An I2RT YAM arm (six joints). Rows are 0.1 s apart.
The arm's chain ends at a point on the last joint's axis. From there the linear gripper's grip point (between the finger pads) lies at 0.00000 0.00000 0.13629 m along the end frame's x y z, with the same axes.
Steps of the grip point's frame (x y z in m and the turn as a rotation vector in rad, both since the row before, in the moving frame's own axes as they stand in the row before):
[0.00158, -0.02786, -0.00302, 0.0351, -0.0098, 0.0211]
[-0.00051, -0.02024, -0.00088, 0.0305, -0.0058, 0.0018]
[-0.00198, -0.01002, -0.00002, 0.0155, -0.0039, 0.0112]
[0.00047, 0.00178, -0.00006, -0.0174, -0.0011, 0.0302]
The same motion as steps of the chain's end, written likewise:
[0.00286, -0.02306, -0.00293, 0.0351, -0.0098, 0.0211]
[0.00028, -0.01608, -0.00081, 0.0305, -0.0058, 0.0018]
[-0.00146, -0.00790, 0.00000, 0.0155, -0.0039, 0.0112]
[0.00066, -0.00059, -0.00004, -0.0174, -0.0011, 0.0302]

